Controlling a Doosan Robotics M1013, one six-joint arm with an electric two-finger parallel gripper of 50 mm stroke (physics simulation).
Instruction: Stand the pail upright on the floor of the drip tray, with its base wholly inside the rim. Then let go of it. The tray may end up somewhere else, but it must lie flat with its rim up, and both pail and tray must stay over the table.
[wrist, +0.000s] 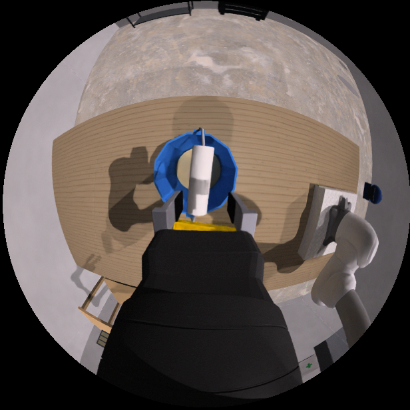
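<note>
The blue pail (229, 172) stands upright on the wooden table, seen from above with its mouth facing the camera. Its white handle grip (201, 175) lies across the mouth on a thin wire bail. The yellow drip tray (205, 226) lies between the pail and my gripper's body; a narrow strip of it shows, and the black gripper housing hides the rest. My gripper (204, 200) is open and empty. Its two fingers appear left and right of the near part of the pail and the lower end of the handle grip. I cannot tell the height between fingers and pail.
A light stone-like block (316, 220) lies on the right of the wooden table (280, 145), with the arm's grey base (356, 237) by it. Dark arm shadows fall on the table left and right. The table's far edge lies beyond the pail. A wooden frame (97, 317) stands off the table, lower left.
</note>
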